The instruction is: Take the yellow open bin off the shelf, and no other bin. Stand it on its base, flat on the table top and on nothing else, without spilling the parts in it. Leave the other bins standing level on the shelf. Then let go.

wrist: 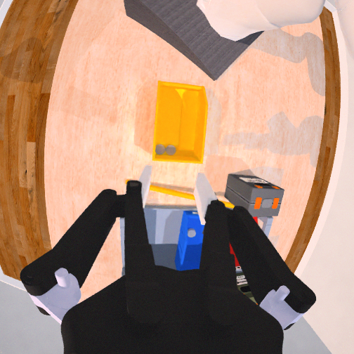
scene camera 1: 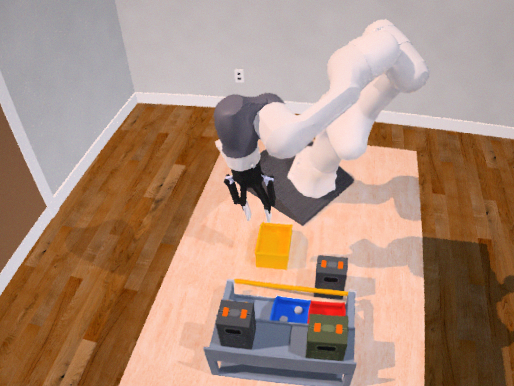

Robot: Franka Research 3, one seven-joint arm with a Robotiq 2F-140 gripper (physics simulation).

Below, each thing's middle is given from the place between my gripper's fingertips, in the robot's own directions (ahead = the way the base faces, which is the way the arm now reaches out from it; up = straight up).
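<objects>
Counted from my hand, the blue bin (scene camera 1: pixel 283 306) is 12 cm to the left, 22 cm ahead and 19 cm below. My gripper, I see, is 8 cm past the yellow open bin (scene camera 1: pixel 272 249), 3 cm to the right of the yellow open bin and 20 cm above it.
</objects>
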